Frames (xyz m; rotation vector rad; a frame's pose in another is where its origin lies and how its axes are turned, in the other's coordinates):
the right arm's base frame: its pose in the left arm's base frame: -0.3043 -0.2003 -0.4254 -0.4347 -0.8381 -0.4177
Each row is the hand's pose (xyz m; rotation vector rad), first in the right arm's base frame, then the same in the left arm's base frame.
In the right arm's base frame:
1: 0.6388 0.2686 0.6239 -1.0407 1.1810 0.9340
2: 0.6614 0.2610 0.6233 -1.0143 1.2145 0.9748
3: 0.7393 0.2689 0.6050 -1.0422 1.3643 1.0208
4: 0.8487 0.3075 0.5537 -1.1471 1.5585 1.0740
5: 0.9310 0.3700 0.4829 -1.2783 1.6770 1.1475
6: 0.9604 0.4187 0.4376 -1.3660 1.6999 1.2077
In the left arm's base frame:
1: -0.1666 0.2336 0.3884 -1.2779 0.8273 -0.1255
2: -0.1566 0.2228 0.4072 -1.2550 0.8614 -0.0840
3: -0.0946 0.2058 0.4555 -1.2307 1.0251 -0.0659
4: 0.0223 0.1914 0.5027 -1.2453 1.2607 -0.0654
5: 0.1472 0.1917 0.5123 -1.3083 1.4438 -0.0448
6: 0.2176 0.2034 0.4986 -1.3735 1.5191 -0.0161

